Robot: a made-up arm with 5 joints. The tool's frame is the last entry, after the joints. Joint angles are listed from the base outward.
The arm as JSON. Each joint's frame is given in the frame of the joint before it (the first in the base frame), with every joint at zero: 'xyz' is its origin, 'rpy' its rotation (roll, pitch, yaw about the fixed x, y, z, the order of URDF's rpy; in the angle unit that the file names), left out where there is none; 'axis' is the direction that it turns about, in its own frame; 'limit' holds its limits. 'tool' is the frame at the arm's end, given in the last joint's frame.
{
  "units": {
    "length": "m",
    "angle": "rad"
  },
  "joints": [
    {
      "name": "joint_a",
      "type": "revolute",
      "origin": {
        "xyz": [
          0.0,
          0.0,
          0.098
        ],
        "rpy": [
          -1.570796,
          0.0,
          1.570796
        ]
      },
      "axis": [
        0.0,
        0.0,
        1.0
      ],
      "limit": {
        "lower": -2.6,
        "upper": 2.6
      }
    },
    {
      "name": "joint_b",
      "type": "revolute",
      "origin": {
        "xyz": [
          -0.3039,
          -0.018,
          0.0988
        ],
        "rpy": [
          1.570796,
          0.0,
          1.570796
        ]
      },
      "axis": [
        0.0,
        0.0,
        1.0
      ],
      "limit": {
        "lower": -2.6,
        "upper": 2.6
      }
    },
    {
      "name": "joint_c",
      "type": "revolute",
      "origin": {
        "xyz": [
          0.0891,
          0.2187,
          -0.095
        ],
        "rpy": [
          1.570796,
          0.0,
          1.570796
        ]
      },
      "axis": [
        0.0,
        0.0,
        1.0
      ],
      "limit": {
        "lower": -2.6,
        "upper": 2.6
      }
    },
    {
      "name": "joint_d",
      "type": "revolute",
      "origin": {
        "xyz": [
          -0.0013,
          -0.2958,
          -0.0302
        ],
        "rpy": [
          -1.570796,
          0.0,
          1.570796
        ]
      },
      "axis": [
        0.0,
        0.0,
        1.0
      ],
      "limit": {
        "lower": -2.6,
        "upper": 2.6
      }
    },
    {
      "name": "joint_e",
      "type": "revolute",
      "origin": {
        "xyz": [
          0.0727,
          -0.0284,
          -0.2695
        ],
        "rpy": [
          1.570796,
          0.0,
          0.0
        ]
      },
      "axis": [
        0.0,
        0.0,
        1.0
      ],
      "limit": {
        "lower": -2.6,
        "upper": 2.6
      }
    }
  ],
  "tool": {
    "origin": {
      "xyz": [
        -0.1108,
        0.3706,
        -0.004
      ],
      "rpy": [
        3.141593,
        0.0,
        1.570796
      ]
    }
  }
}
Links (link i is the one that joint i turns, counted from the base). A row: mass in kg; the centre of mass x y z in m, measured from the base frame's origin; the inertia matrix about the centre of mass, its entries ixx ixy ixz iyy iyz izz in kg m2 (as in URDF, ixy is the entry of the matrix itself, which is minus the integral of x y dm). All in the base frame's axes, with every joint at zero. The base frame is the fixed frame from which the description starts. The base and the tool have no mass.
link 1: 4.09; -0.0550 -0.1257 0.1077; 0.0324 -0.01 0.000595 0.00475 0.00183 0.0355
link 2: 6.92; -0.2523 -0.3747 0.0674; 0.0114 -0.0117 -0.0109 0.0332 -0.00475 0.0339
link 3: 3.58; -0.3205 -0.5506 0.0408; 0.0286 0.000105 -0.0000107 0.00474 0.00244 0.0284
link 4: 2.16; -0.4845 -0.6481 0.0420; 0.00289 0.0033 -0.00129 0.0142 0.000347 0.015
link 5: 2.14; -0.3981 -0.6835 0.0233; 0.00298 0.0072 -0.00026 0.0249 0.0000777 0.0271
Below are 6 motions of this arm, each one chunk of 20 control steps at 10 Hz.
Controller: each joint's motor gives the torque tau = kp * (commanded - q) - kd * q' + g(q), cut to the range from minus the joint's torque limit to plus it. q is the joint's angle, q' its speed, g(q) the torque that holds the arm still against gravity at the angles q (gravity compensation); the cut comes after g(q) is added. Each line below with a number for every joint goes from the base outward.
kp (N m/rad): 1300 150 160 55 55
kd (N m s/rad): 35 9 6.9 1.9 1.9
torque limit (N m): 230 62 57 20 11
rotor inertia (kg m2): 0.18 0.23 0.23 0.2 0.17
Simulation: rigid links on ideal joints. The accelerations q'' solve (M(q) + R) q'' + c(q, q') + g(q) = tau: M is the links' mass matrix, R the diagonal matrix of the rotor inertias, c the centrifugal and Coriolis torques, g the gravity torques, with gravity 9.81 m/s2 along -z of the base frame. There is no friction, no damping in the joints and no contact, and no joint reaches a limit. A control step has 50 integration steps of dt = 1/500 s. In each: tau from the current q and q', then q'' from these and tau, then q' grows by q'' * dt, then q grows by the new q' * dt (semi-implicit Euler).
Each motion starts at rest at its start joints. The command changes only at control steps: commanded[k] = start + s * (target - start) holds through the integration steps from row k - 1 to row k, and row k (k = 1, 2, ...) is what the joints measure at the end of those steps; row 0 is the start. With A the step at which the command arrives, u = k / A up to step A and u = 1 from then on. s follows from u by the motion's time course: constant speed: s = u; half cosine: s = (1 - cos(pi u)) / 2; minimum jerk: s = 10 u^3 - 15 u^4 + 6 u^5; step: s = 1 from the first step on.
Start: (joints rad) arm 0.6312 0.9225 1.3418 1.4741 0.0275
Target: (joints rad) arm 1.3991 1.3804 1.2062 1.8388 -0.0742
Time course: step
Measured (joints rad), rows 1 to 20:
1: 1.0692 0.7179 0.9951 1.7405 -0.0329
2: 1.4578 0.8536 1.1192 2.0638 -0.1070
3: 1.4758 1.4283 1.3855 1.9844 -0.1291
4: 1.4543 1.8015 1.3143 1.8064 -0.1844
5: 1.3725 1.8926 1.1898 1.8200 -0.2027
6: 1.3654 1.7256 1.1016 1.8760 -0.1771
7: 1.4092 1.4360 1.1544 1.8836 -0.1030
8: 1.4177 1.2268 1.2668 1.8448 -0.0069
9: 1.3927 1.1773 1.2624 1.8035 0.0315
10: 1.3865 1.2415 1.1856 1.8188 -0.0254
11: 1.3940 1.3525 1.1687 1.8557 -0.1002
12: 1.4041 1.4434 1.2017 1.8572 -0.1205
13: 1.4073 1.4736 1.2260 1.8383 -0.1006
14: 1.4030 1.4446 1.2198 1.8333 -0.0806
15: 1.3978 1.3904 1.2028 1.8400 -0.0714
16: 1.3954 1.3485 1.1971 1.8414 -0.0653
17: 1.3965 1.3371 1.2021 1.8369 -0.0610
18: 1.3989 1.3520 1.2079 1.8356 -0.0641
19: 1.4002 1.3770 1.2093 1.8385 -0.0739
20: 1.4001 1.3957 1.2074 1.8406 -0.0819

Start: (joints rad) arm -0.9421 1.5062 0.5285 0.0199 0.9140
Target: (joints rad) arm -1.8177 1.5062 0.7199 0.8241 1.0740
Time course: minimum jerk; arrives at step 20
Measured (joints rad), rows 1 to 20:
1: -0.9431 1.5064 0.5295 0.0206 0.9145
2: -0.9495 1.5076 0.5349 0.0257 0.9178
3: -0.9658 1.5101 0.5438 0.0404 0.9251
4: -0.9950 1.5129 0.5528 0.0671 0.9338
5: -1.0379 1.5147 0.5609 0.1056 0.9418
6: -1.0937 1.5148 0.5688 0.1550 0.9494
7: -1.1603 1.5133 0.5783 0.2147 0.9586
8: -1.2351 1.5110 0.5904 0.2828 0.9703
9: -1.3154 1.5088 0.6050 0.3565 0.9837
10: -1.3982 1.5073 0.6207 0.4327 0.9975
11: -1.4804 1.5062 0.6361 0.5083 1.0106
12: -1.5587 1.5051 0.6507 0.5805 1.0226
13: -1.6300 1.5037 0.6643 0.6466 1.0334
14: -1.6916 1.5021 0.6769 0.7042 1.0432
15: -1.7414 1.5004 0.6881 0.7513 1.0518
16: -1.7786 1.4993 0.6975 0.7867 1.0588
17: -1.8030 1.4991 0.7046 0.8100 1.0640
18: -1.8158 1.4998 0.7098 0.8224 1.0675
19: -1.8195 1.5014 0.7138 0.8260 1.0700
20: -1.8182 1.5037 0.7176 0.8248 1.0725

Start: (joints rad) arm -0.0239 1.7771 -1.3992 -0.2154 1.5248
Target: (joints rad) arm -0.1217 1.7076 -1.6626 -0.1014 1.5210
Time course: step
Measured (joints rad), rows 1 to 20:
1: -0.1038 1.7557 -1.4970 -0.1122 1.6185
2: -0.1562 1.6915 -1.6938 -0.0462 1.5908
3: -0.1339 1.6723 -1.7894 -0.1117 1.4151
4: -0.1217 1.6986 -1.7427 -0.1460 1.3898
5: -0.1228 1.7113 -1.6588 -0.1052 1.5250
6: -0.1169 1.7118 -1.6115 -0.0774 1.6071
7: -0.1146 1.7149 -1.6145 -0.0898 1.5729
8: -0.1215 1.7122 -1.6535 -0.1057 1.5142
9: -0.1263 1.7041 -1.6894 -0.1083 1.4895
10: -0.1248 1.7018 -1.6913 -0.1052 1.4959
11: -0.1217 1.7057 -1.6685 -0.1016 1.5176
12: -0.1199 1.7094 -1.6493 -0.0990 1.5358
13: -0.1199 1.7102 -1.6477 -0.0988 1.5368
14: -0.1214 1.7088 -1.6581 -0.1006 1.5246
15: -0.1227 1.7070 -1.6685 -0.1025 1.5136
16: -0.1226 1.7062 -1.6707 -0.1030 1.5124
17: -0.1219 1.7068 -1.6657 -0.1020 1.5185
18: -0.1213 1.7078 -1.6600 -0.1008 1.5245
19: -0.1212 1.7083 -1.6583 -0.1005 1.5256
20: -0.1215 1.7081 -1.6606 -0.1010 1.5227

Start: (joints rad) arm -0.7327 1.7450 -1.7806 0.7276 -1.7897
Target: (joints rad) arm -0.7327 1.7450 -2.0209 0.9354 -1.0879
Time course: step
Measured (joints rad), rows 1 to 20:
1: -0.7249 1.7337 -1.9449 0.8224 -1.6689
2: -0.7409 1.7500 -2.0786 1.0122 -1.2900
3: -0.7355 1.7558 -2.0667 1.0884 -0.8990
4: -0.7310 1.7460 -2.0286 0.9446 -0.9281
5: -0.7309 1.7406 -2.0088 0.8575 -1.1397
6: -0.7319 1.7422 -2.0067 0.8997 -1.1834
7: -0.7338 1.7465 -2.0187 0.9644 -1.0917
8: -0.7336 1.7473 -2.0299 0.9689 -1.0426
9: -0.7324 1.7454 -2.0265 0.9336 -1.0722
10: -0.7321 1.7441 -2.0176 0.9167 -1.1054
11: -0.7326 1.7443 -2.0163 0.9282 -1.1012
12: -0.7329 1.7451 -2.0212 0.9424 -1.0835
13: -0.7329 1.7455 -2.0235 0.9425 -1.0800
14: -0.7326 1.7452 -2.0217 0.9348 -1.0875
15: -0.7326 1.7448 -2.0197 0.9312 -1.0917
16: -0.7327 1.7448 -2.0201 0.9338 -1.0893
17: -0.7328 1.7450 -2.0212 0.9370 -1.0864
18: -0.7327 1.7451 -2.0214 0.9370 -1.0867
19: -0.7327 1.7451 -2.0209 0.9353 -1.0883
20: -0.7327 1.7450 -2.0206 0.9345 -1.0886

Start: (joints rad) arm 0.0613 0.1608 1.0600 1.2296 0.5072
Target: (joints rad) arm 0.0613 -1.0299 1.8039 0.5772 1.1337
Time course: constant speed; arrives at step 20
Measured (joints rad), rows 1 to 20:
1: 0.0658 0.1416 1.0842 1.2057 0.5201
2: 0.0659 0.0947 1.1329 1.1594 0.5589
3: 0.0632 0.0216 1.1791 1.1189 0.6095
4: 0.0601 -0.0640 1.2149 1.0901 0.6487
5: 0.0585 -0.1461 1.2479 1.0623 0.6745
6: 0.0586 -0.2140 1.2837 1.0299 0.7001
7: 0.0596 -0.2675 1.3218 0.9956 0.7316
8: 0.0608 -0.3141 1.3602 0.9623 0.7645
9: 0.0615 -0.3626 1.3973 0.9294 0.7951
10: 0.0616 -0.4179 1.4335 0.8964 0.8247
11: 0.0613 -0.4802 1.4699 0.8635 0.8559
12: 0.0607 -0.5460 1.5072 0.8313 0.8886
13: 0.0604 -0.6112 1.5451 0.7995 0.9210
14: 0.0604 -0.6732 1.5827 0.7675 0.9524
15: 0.0606 -0.7318 1.6198 0.7349 0.9830
16: 0.0608 -0.7886 1.6566 0.7018 1.0137
17: 0.0609 -0.8456 1.6933 0.6687 1.0447
18: 0.0609 -0.9041 1.7304 0.6359 1.0760
19: 0.0608 -0.9644 1.7676 0.6036 1.1075
20: 0.0608 -1.0255 1.8049 0.5714 1.1389

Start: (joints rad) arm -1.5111 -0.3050 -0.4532 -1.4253 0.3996
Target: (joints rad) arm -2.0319 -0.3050 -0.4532 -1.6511 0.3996
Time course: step
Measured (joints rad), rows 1 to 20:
1: -1.8272 -0.0260 -0.5390 -1.6740 0.5295
2: -2.1263 -0.3180 -0.3889 -1.7490 0.4438
3: -2.1351 -0.5941 -0.2735 -1.5829 0.3146
4: -2.0564 -0.4717 -0.3981 -1.5525 0.3374
5: -1.9875 -0.2549 -0.5108 -1.6770 0.4335
6: -1.9927 -0.1866 -0.4937 -1.7248 0.4596
7: -2.0323 -0.2593 -0.4327 -1.6603 0.4154
8: -2.0531 -0.3399 -0.4182 -1.6128 0.3783
9: -2.0442 -0.3533 -0.4460 -1.6317 0.3762
10: -2.0274 -0.3160 -0.4692 -1.6628 0.3965
11: -2.0229 -0.2855 -0.4650 -1.6652 0.4112
12: -2.0291 -0.2876 -0.4495 -1.6514 0.4088
13: -2.0350 -0.3051 -0.4444 -1.6449 0.3992
14: -2.0351 -0.3144 -0.4507 -1.6482 0.3941
15: -2.0321 -0.3106 -0.4569 -1.6523 0.3960
16: -2.0304 -0.3033 -0.4566 -1.6530 0.4004
17: -2.0309 -0.3011 -0.4529 -1.6516 0.4022
18: -2.0321 -0.3036 -0.4511 -1.6506 0.4009
19: -2.0325 -0.3062 -0.4523 -1.6505 0.3989
20: -2.0321 -0.3065 -0.4539 -1.6510 0.3983

